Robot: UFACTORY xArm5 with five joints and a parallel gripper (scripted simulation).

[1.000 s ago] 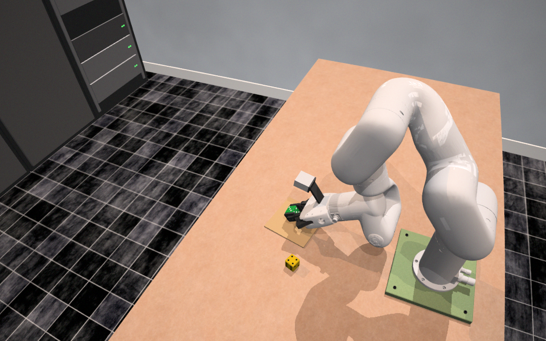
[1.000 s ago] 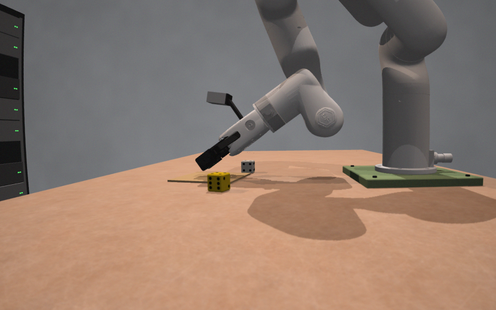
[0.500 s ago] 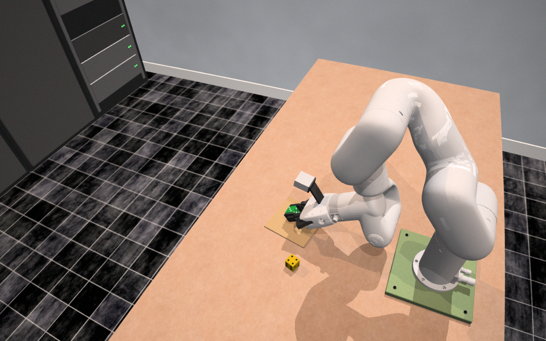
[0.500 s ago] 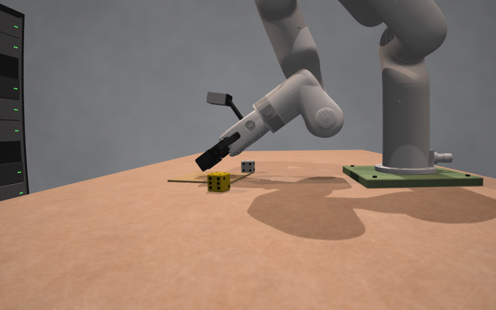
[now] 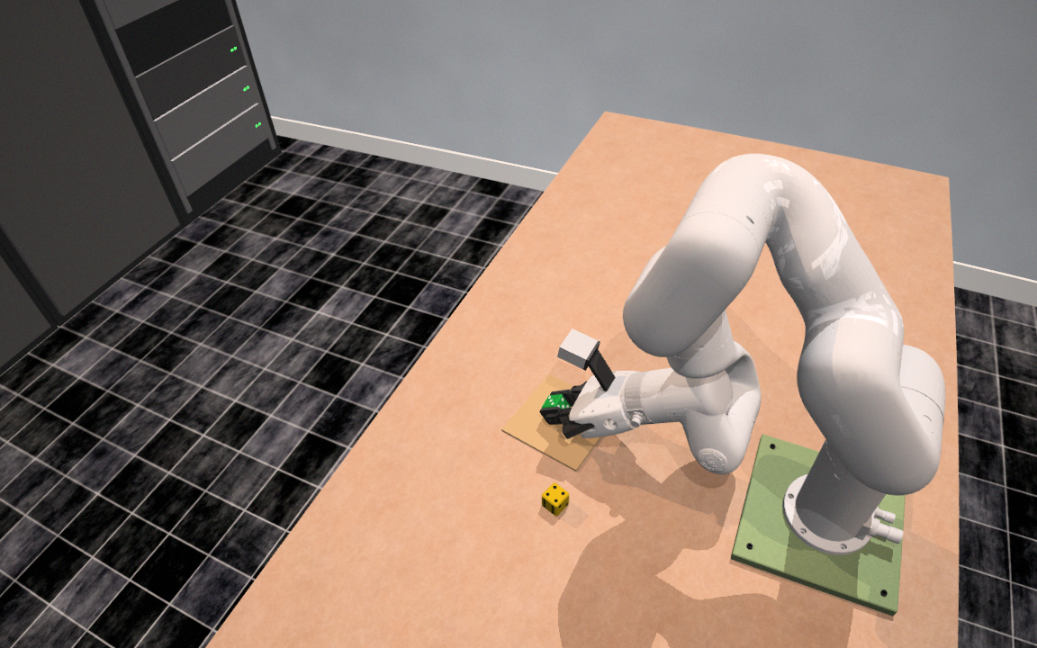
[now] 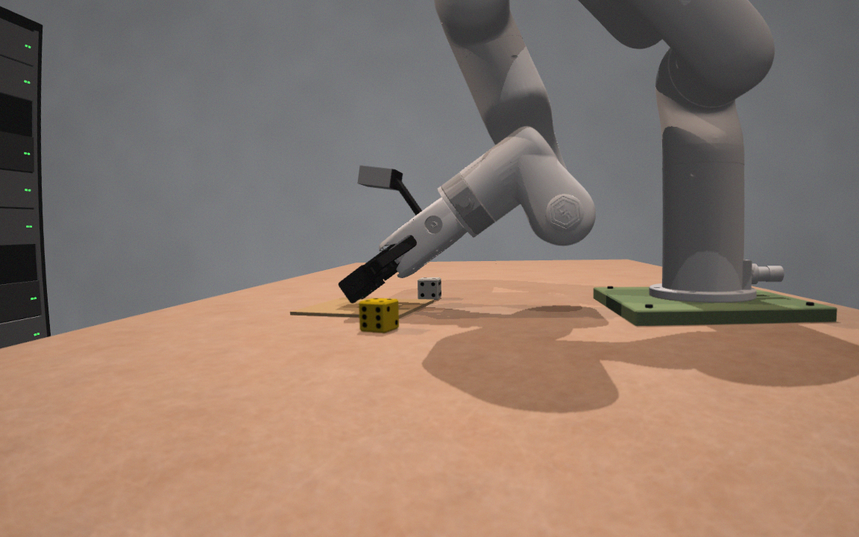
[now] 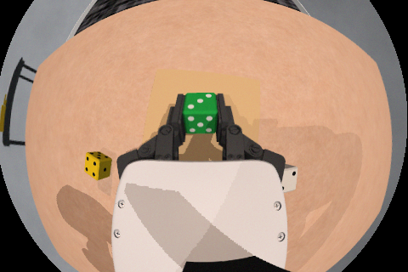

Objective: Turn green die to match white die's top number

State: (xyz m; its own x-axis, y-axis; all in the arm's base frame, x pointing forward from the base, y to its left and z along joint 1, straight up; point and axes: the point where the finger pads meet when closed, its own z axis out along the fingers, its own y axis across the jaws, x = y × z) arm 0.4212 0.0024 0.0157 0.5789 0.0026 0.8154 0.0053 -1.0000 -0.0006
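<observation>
Now: hand 10 mm short of the green die. From my hand the other things lie so: tan mat 30 mm below; white die 100 mm to the right, 70 mm behind, 20 mm below; yellow die 140 mm to the left, 60 mm behind, 20 mm below.
</observation>
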